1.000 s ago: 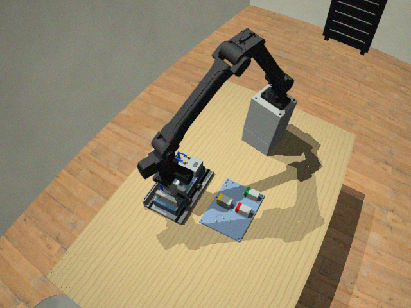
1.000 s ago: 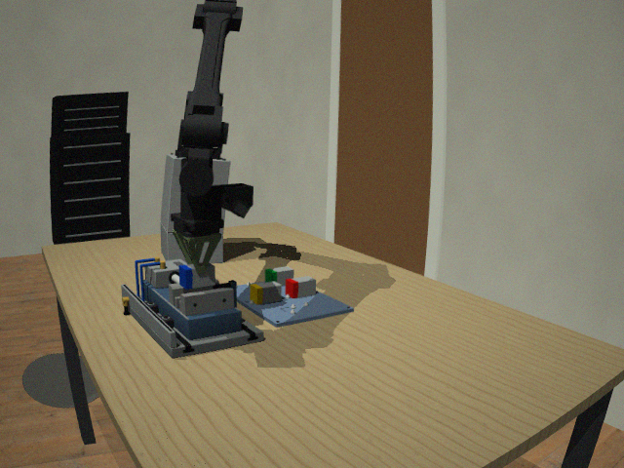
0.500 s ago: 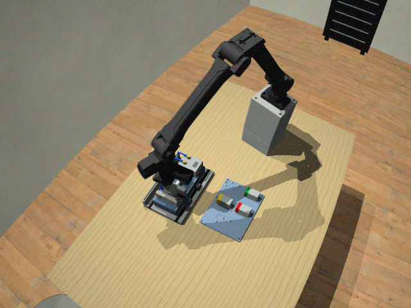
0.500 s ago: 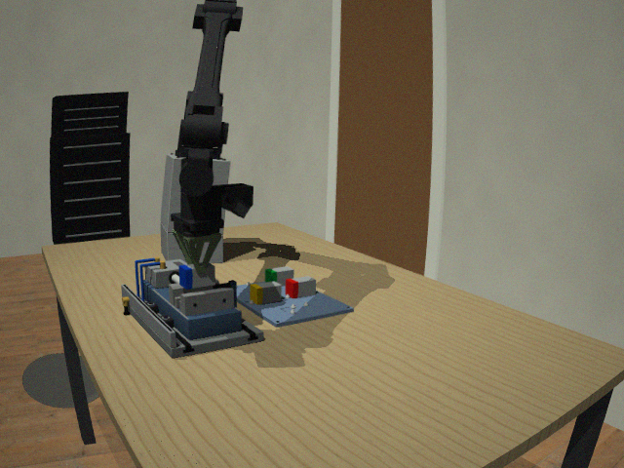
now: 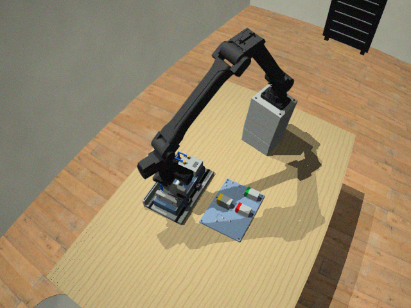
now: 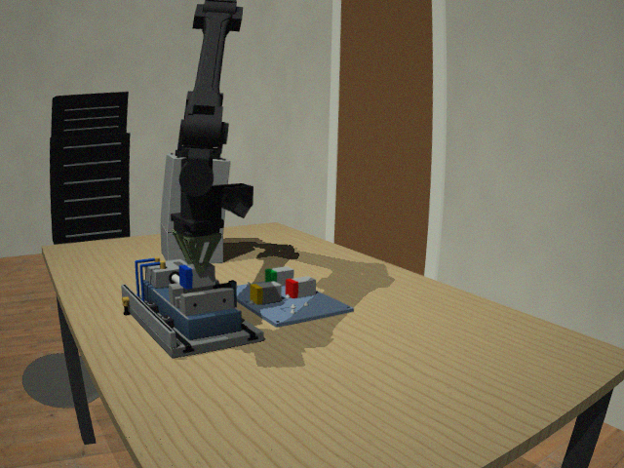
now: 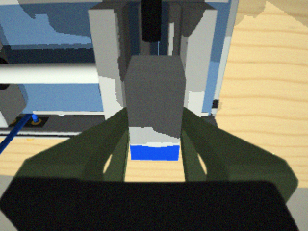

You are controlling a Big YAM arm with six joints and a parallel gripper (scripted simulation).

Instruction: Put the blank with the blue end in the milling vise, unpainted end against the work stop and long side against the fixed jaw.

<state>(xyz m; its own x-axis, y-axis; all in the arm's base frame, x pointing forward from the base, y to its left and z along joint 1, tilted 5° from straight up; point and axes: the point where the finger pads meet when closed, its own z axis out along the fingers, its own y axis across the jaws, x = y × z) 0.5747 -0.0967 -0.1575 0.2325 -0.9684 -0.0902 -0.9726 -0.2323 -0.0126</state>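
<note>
My gripper is now 6 cm above the fixed jaw, 2 cm short of it and 1 cm to the right of it. The rest, counted from my hand: light blue plate: 22 cm to the left, 15 cm behind, 13 cm below; yellow-ended blank: 18 cm to the left, 15 cm behind, 11 cm below; black work stop rod: 5 cm to the left, 5 cm below, 2 cm behind.
</note>
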